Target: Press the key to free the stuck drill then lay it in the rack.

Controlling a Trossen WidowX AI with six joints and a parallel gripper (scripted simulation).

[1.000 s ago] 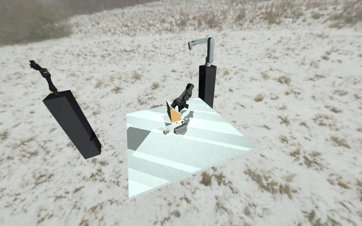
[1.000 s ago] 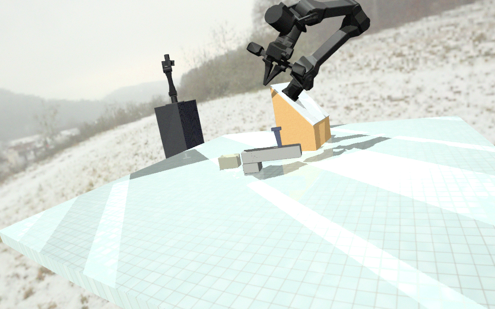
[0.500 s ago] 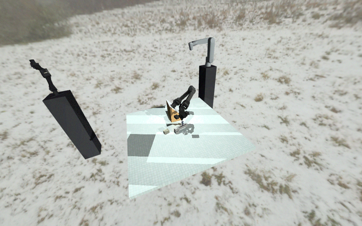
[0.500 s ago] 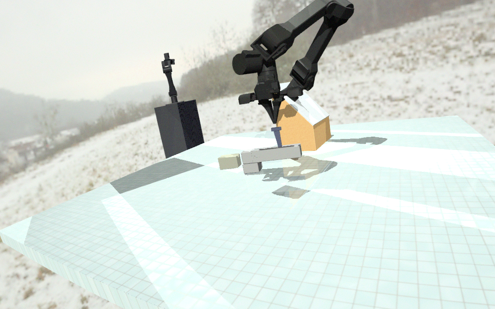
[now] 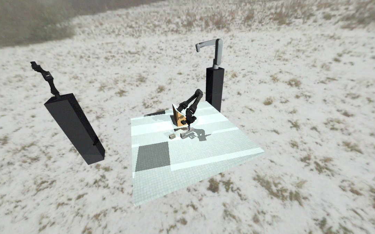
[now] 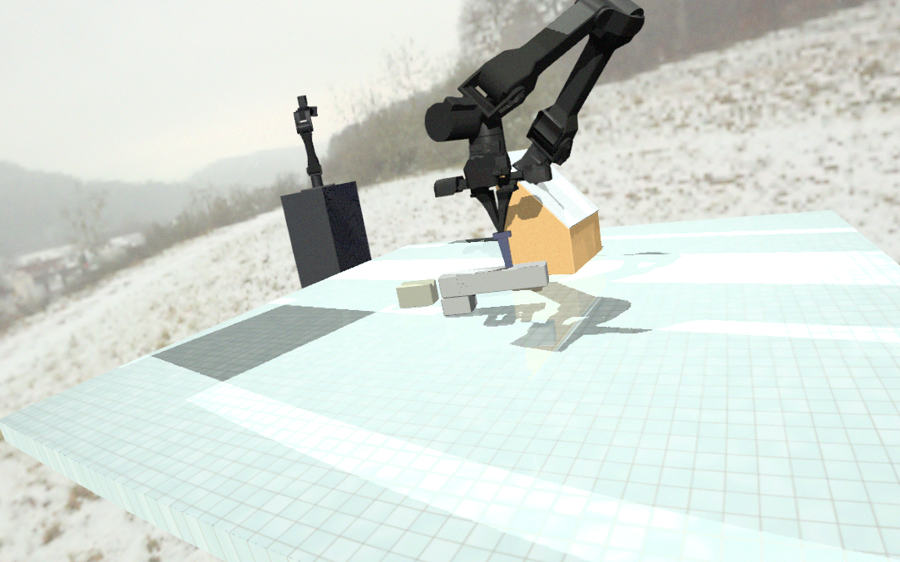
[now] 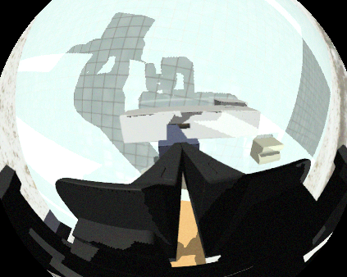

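Right now my gripper tip is 30 mm above the blue key. Round my gripper tip: beige rack 210 mm to the right, 110 mm below, 50 mm behind; grey housing block 90 mm below, 30 mm to the right; drill 80 mm below, 50 mm to the right.
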